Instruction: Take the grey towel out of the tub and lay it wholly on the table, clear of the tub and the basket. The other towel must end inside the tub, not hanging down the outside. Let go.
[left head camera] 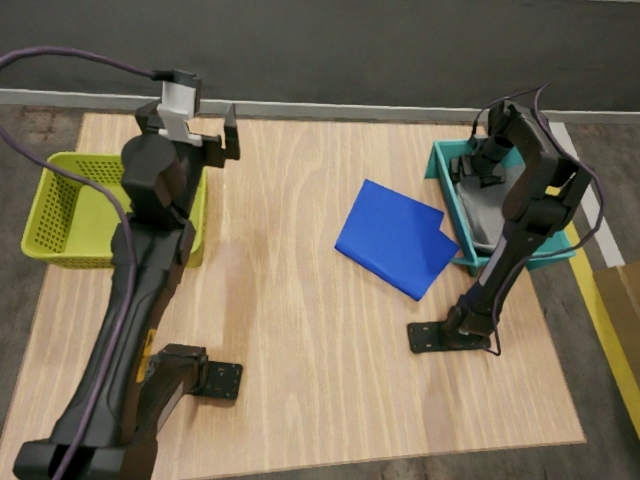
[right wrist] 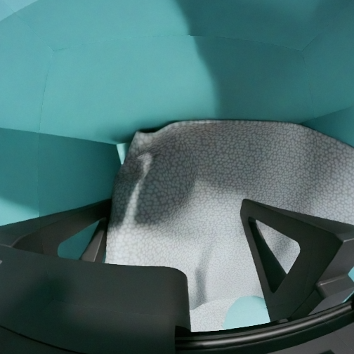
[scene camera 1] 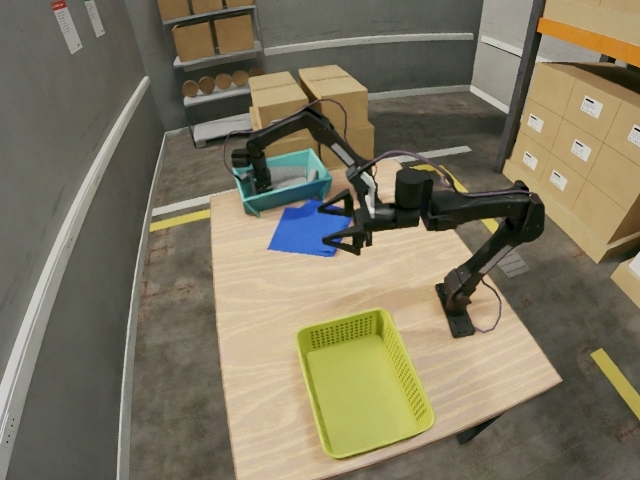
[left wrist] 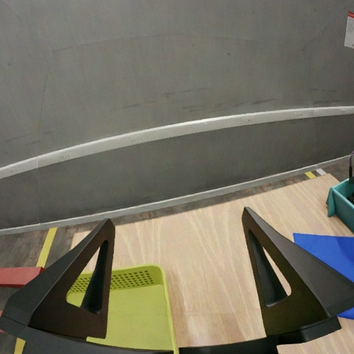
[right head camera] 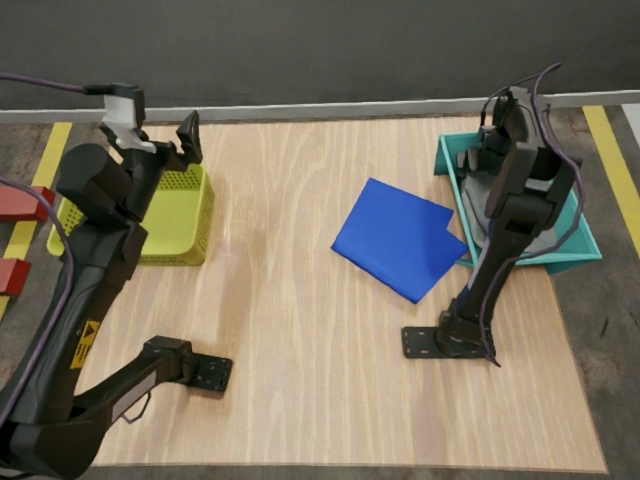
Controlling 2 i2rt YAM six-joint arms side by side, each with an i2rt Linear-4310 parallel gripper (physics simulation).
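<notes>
The grey towel lies crumpled inside the teal tub. The blue towel lies on the table beside the tub, its right corner close to the tub's wall in the head views. My right gripper is open, down inside the tub near its far end; the grey towel shows between and beyond its fingers. Contact cannot be told. My left gripper is open and empty, raised above the table.
The yellow-green basket stands at the left in the head views, empty, partly under my left arm. Cardboard boxes stand beyond the tub in scene camera 1. A grey wall runs behind the table.
</notes>
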